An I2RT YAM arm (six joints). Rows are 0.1 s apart.
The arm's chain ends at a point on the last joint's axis. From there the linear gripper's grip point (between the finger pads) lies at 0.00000 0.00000 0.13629 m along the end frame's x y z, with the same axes.
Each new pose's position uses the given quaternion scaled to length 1; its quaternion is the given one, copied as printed.
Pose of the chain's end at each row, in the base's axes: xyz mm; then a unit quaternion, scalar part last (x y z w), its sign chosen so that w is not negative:
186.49 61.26 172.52 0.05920 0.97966 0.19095 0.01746
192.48 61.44 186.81 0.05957 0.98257 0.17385 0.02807
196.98 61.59 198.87 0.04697 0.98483 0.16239 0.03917
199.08 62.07 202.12 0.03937 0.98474 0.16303 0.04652
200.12 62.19 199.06 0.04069 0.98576 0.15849 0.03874
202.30 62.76 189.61 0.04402 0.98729 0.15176 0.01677
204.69 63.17 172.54 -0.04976 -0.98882 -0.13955 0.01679
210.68 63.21 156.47 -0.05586 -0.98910 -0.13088 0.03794
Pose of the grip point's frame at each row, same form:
194.23 111.97 46.25 0.05920 0.97966 0.19095 0.01746
202.82 107.55 58.97 0.05957 0.98257 0.17385 0.02807
209.57 104.68 70.19 0.04697 0.98483 0.16239 0.03917
213.32 105.33 73.66 0.03937 0.98474 0.16303 0.04652
212.29 104.35 70.03 0.04069 0.98576 0.15849 0.03874
208.63 103.40 59.67 0.04402 0.98729 0.15176 0.01677
202.06 101.01 41.64 -0.04976 -0.98882 -0.13955 0.01679
202.44 99.07 25.24 -0.05586 -0.98910 -0.13088 0.03794

